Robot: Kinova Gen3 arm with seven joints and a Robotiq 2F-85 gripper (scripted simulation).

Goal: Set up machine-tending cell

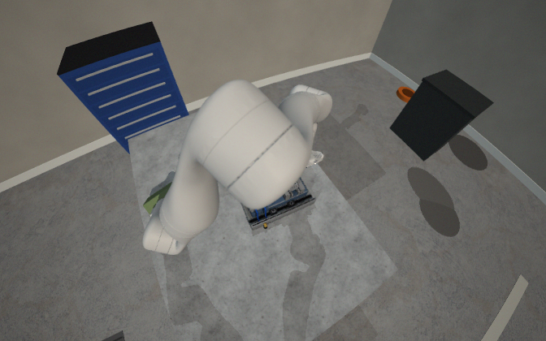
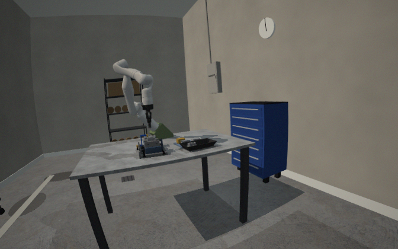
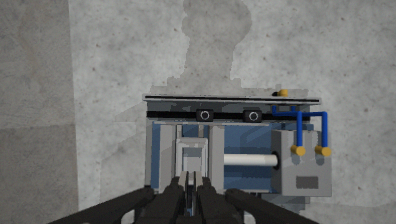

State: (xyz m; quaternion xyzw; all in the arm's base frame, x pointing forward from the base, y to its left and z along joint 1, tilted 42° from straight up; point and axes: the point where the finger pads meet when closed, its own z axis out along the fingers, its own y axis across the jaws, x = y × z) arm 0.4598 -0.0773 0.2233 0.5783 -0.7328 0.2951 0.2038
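Now: hand 120 mm above the white rod, 80 mm past it and 20 mm to the right of it. The rest, counted from my hand: brass blank (280 mm to the left, 170 mm below, 110 mm behind); then vise (160 mm below, 60 mm behind, 20 mm to the left).
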